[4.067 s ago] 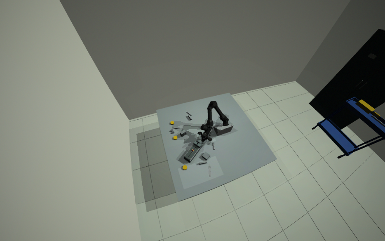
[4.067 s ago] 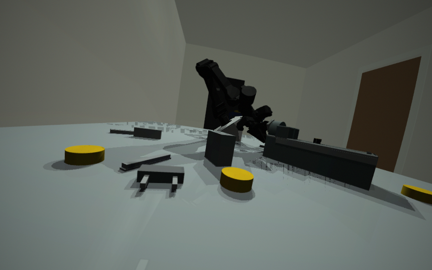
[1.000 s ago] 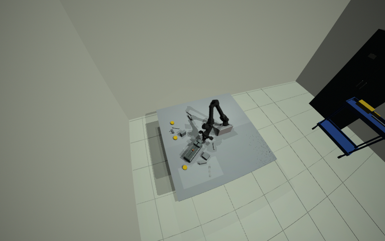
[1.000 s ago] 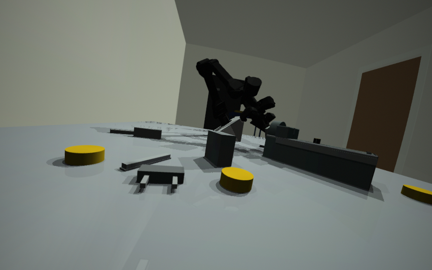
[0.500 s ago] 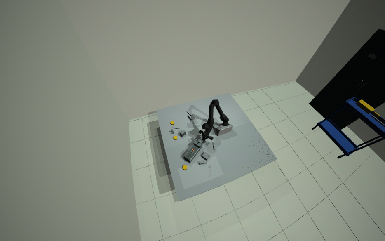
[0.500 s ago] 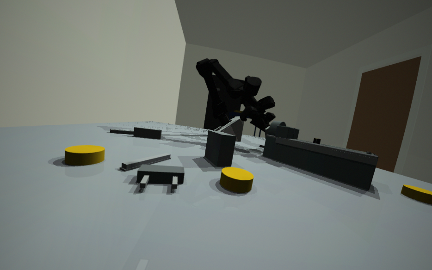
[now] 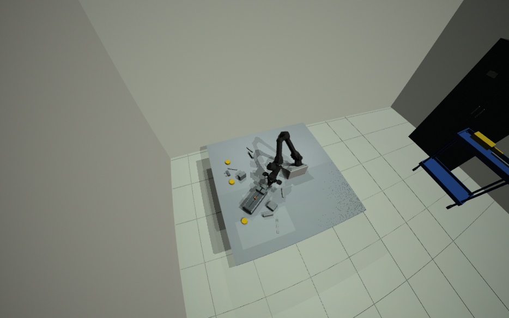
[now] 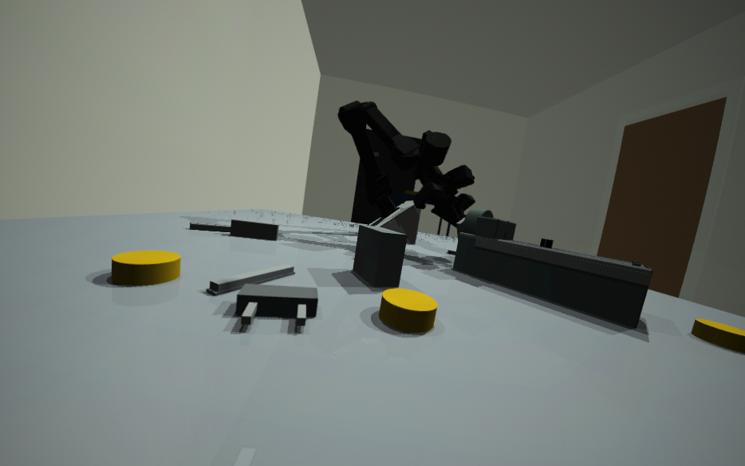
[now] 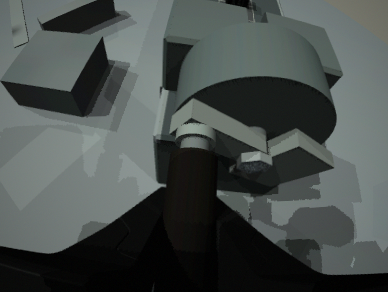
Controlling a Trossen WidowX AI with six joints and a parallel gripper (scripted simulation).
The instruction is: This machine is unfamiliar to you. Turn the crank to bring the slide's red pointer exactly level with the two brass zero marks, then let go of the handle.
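Right now the dark crank handle is 1 cm behind my gripper tip, 1 cm to the right of it and 2 cm above it. The rest, counted from my gripper tip: bracket 27 cm ahead, 35 cm to the right, 7 cm below; then red pointer 16 cm ahead, 5 cm to the left.
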